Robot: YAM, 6 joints.
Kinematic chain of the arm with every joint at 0, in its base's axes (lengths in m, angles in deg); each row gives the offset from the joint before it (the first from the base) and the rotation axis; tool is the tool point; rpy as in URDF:
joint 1: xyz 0 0 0.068 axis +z
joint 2: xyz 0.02 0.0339 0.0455 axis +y
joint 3: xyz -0.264 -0.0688 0 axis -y
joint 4: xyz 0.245 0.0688 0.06 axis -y
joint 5: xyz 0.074 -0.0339 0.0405 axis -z
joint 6: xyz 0.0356 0 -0.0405 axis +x
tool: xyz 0 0 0 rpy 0 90 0
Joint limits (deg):
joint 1: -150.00..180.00
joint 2: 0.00..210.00
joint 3: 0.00..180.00
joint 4: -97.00..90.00
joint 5: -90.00..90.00
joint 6: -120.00..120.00
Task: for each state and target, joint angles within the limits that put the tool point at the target. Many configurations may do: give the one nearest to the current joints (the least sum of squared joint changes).
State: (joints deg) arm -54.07 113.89 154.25 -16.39 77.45 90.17
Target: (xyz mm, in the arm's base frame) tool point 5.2 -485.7 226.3
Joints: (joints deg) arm -85.25 129.14 109.28 -34.33 79.74 90.17
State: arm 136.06 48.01 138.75 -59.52 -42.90 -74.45
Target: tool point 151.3 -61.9 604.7
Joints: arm 165.42 46.28 141.27 -57.94 -37.81 -74.45
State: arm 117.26 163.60 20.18 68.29 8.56 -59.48
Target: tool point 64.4 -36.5 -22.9
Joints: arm 141.55 200.17 2.99 51.31 18.78 -59.48
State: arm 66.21 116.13 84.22 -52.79 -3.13 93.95
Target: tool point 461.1 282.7 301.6
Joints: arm 31.46 131.32 126.66 -22.52 -0.72 93.95
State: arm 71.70 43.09 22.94 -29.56 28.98 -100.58
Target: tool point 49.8 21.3 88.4
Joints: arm 48.91 44.75 4.94 -56.08 41.38 -100.58
